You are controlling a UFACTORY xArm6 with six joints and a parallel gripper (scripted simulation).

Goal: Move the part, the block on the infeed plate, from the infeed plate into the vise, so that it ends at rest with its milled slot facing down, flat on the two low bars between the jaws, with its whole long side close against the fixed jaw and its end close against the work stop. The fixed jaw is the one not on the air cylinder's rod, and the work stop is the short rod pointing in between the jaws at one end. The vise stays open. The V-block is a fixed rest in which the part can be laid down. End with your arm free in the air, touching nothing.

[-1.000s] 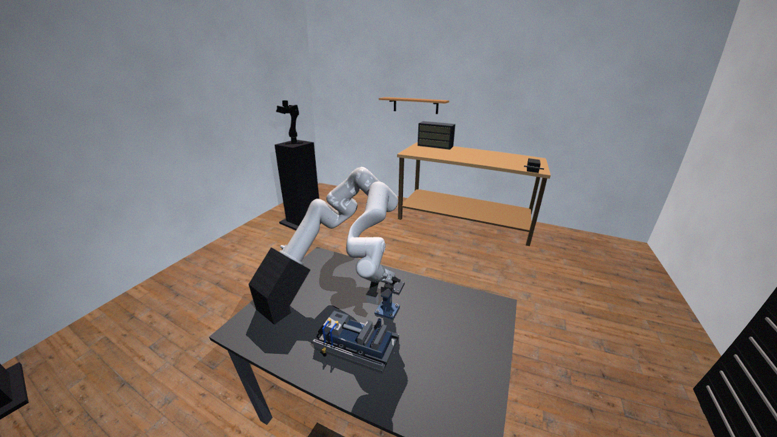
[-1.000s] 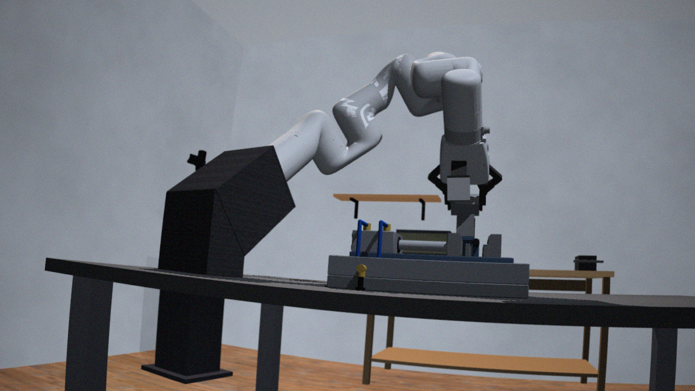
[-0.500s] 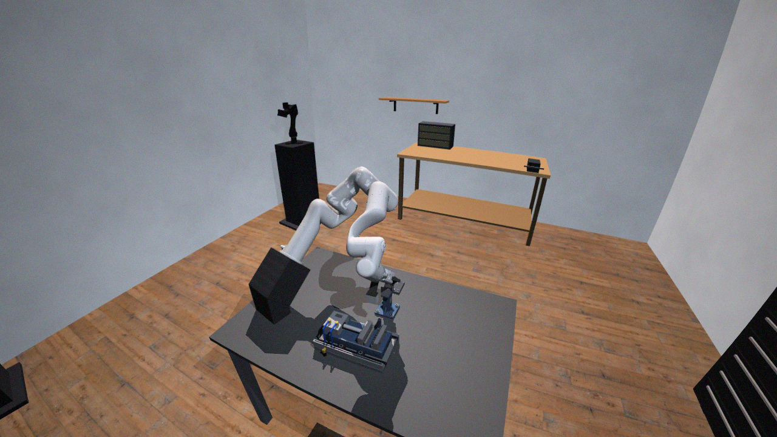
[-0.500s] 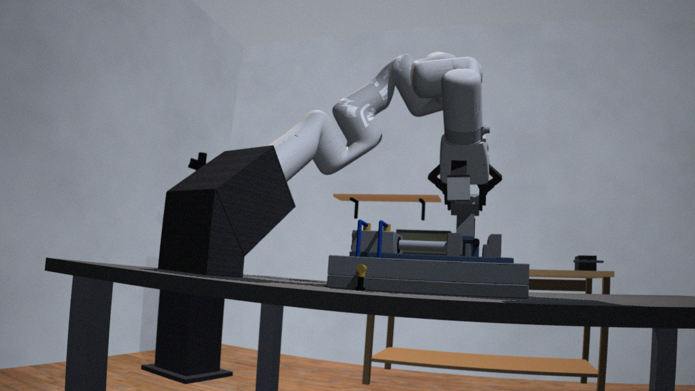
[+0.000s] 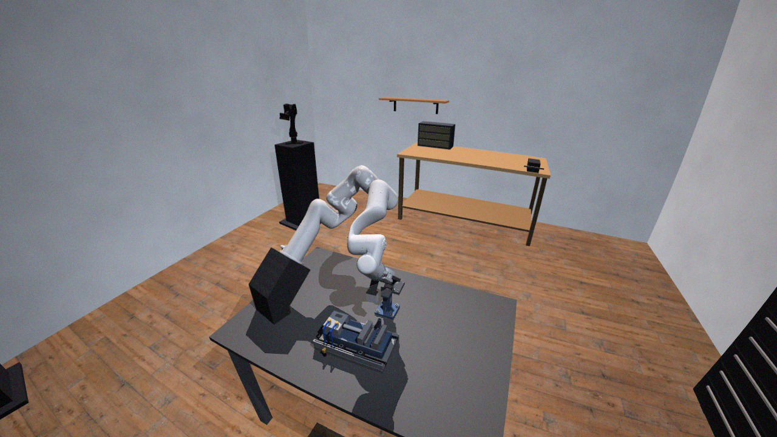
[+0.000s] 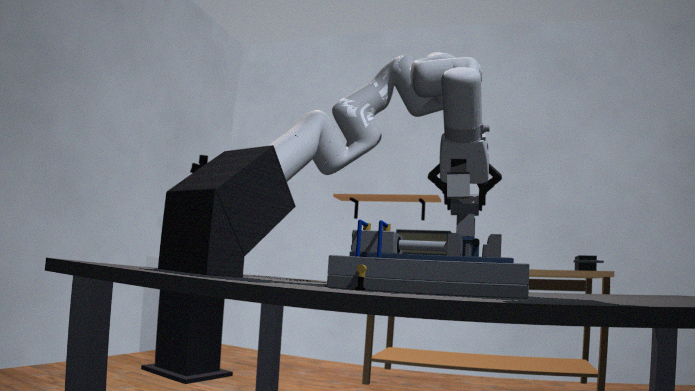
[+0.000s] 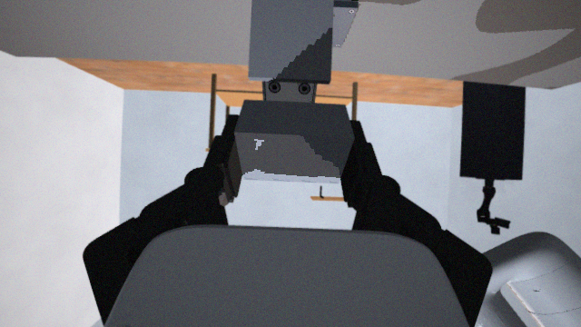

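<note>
Now: the part 1 cm to the left of my hand and 1 cm below it. From my hand the other things lie so: moving jaw: 4 cm ahead, 21 cm to the right, 12 cm below; work stop: 6 cm ahead, 16 cm to the right, 10 cm below; fixed jaw: 10 cm ahead, 20 cm to the right, 12 cm below.
</note>
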